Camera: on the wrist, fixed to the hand. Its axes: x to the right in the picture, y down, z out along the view.
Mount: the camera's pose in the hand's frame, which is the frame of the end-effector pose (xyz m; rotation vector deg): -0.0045 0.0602 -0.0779 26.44 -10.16 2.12
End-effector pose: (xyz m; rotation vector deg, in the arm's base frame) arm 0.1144 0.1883 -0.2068 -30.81 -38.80 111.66
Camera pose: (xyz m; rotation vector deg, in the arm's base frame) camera 0.1256 0.1795 -0.3043 -5.37 -17.50 121.23
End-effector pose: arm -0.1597 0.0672 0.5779 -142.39 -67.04 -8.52
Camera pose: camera -0.1115 -0.0010 0.6303 -122.46 -61.80 18.54
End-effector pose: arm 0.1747 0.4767 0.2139 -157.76 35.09 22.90
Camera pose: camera 0.1597 0.3998 0.2737 -128.64 35.56 25.30
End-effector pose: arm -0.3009 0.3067 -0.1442 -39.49 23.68 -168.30
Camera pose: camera -0.3299 0.2683 -0.2302 -48.38 -14.78 -157.39
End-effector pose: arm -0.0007 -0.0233 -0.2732 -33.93 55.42 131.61
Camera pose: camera -0.0231 -0.1177 -0.2906 -10.04 78.30 115.37
